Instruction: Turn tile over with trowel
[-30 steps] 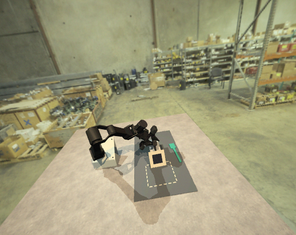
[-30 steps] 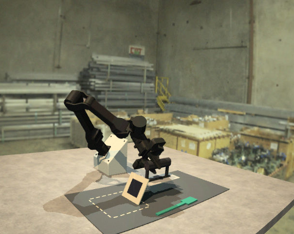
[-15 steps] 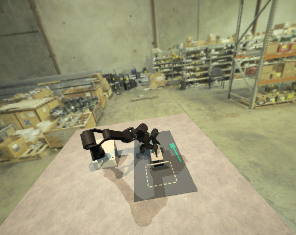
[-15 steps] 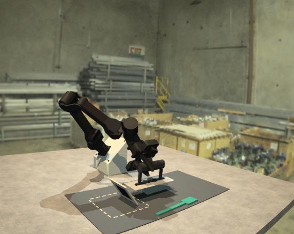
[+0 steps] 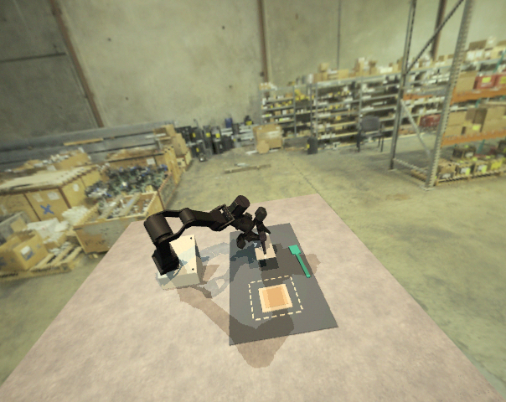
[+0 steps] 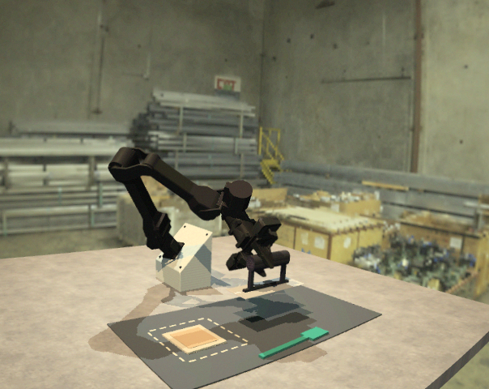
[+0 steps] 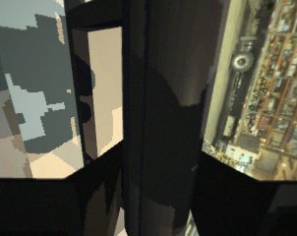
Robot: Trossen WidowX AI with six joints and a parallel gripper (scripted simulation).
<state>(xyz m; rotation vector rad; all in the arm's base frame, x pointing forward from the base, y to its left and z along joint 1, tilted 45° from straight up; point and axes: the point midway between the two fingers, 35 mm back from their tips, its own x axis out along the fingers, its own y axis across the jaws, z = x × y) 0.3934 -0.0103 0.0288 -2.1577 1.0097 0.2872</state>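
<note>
Right now the trowel is 20 mm behind my gripper tip and 10 mm below it. Also, from my gripper tip: grey mat: 160 mm below, 20 mm to the right, 20 mm behind; tile: 190 mm to the right, 130 mm below, 40 mm behind; green flat tool: 130 mm below, 120 mm ahead, 20 mm to the right.
</note>
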